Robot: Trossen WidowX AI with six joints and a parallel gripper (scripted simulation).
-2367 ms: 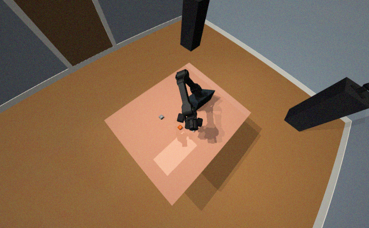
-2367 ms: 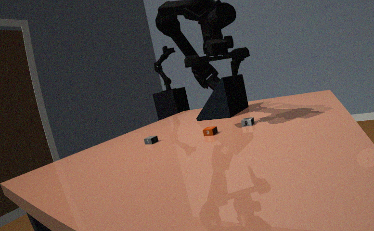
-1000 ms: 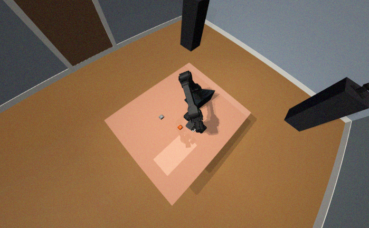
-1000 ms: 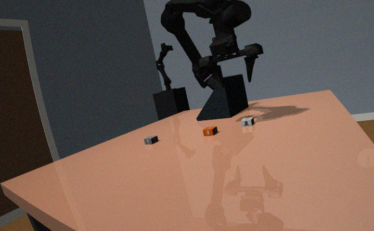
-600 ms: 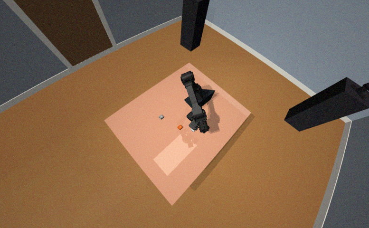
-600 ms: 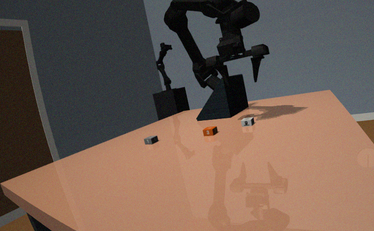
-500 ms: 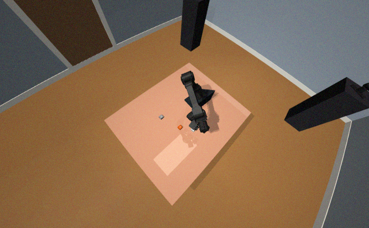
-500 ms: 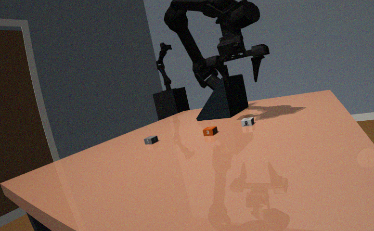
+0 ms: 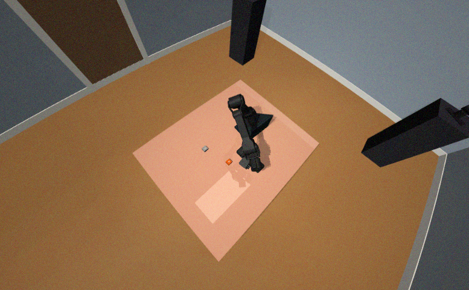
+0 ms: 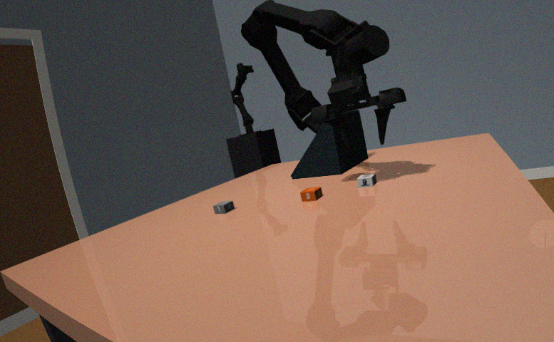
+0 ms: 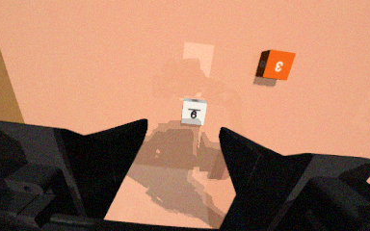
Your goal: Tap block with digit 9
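The white block is 10 mm behind my gripper tip, 10 mm to the right of it and 70 mm below it. The rest, counted from my gripper tip: dark grey block 110 mm ahead, 300 mm to the right, 70 mm below; orange block 60 mm ahead, 110 mm to the right, 70 mm below.
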